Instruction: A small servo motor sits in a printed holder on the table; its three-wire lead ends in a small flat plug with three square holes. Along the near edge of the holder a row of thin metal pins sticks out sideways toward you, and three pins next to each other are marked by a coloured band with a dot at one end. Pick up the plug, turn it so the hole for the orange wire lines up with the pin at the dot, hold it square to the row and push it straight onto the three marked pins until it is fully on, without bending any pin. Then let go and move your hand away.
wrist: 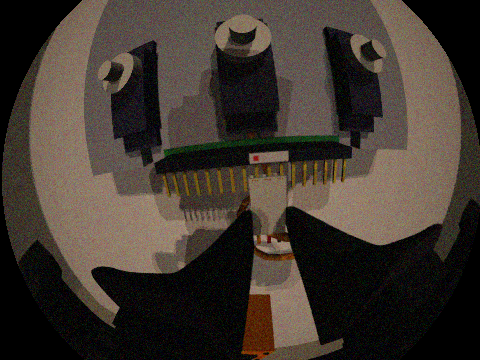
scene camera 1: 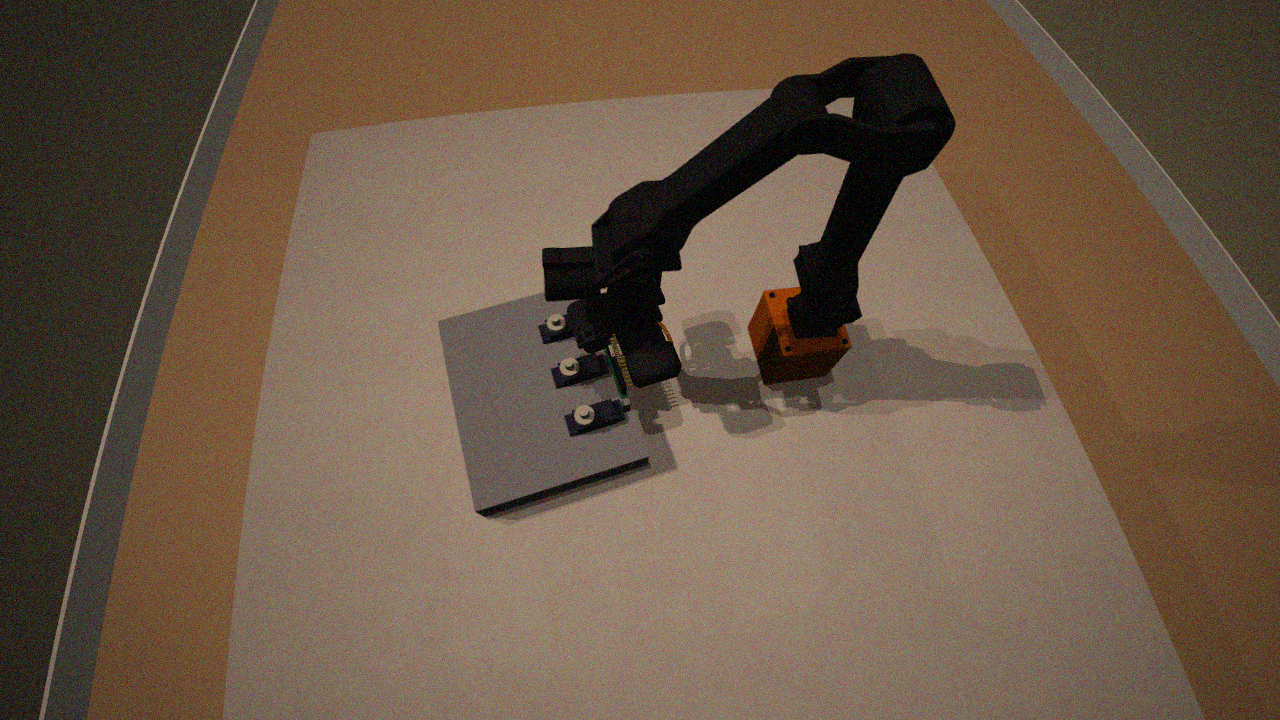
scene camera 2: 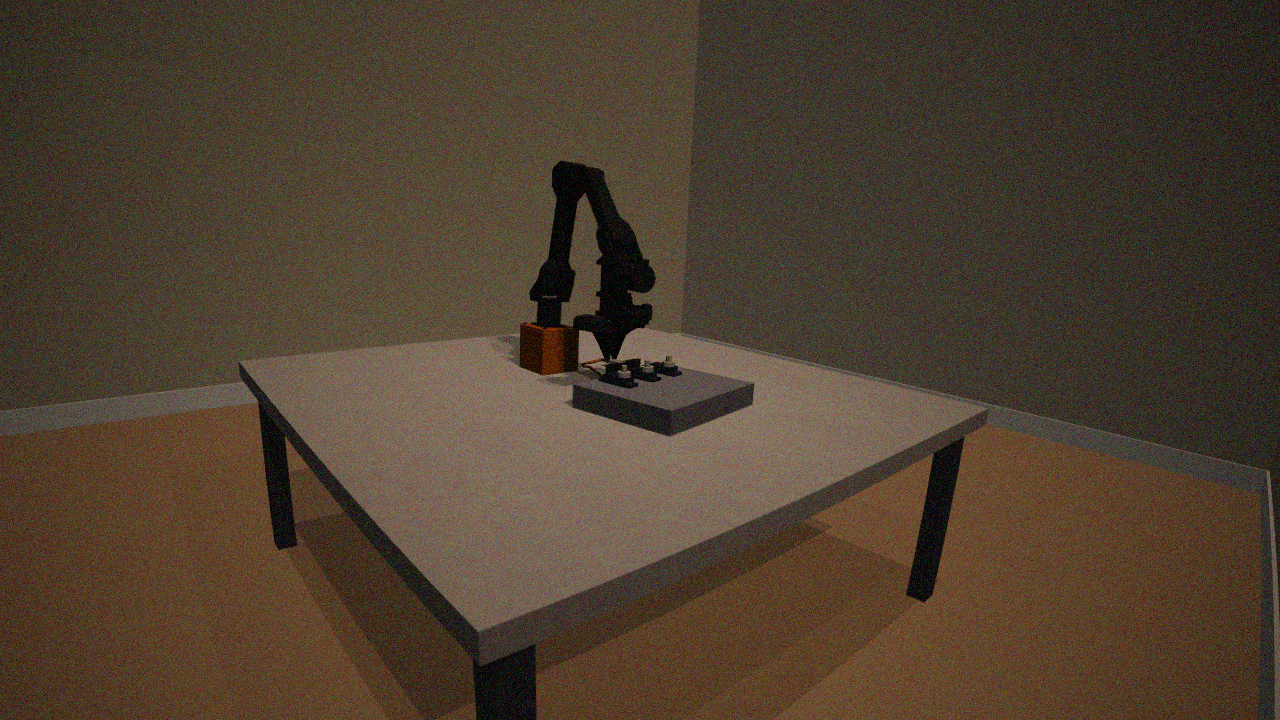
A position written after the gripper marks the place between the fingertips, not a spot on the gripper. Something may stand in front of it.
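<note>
The robot's cameras show the gripper point(scene camera 1: 633, 345), which appears in the wrist view point(wrist: 269, 215) and in scene camera 2 point(scene camera 2: 610, 359) as well. A grey holder point(scene camera 1: 516, 447) is part of the scene too.
</note>
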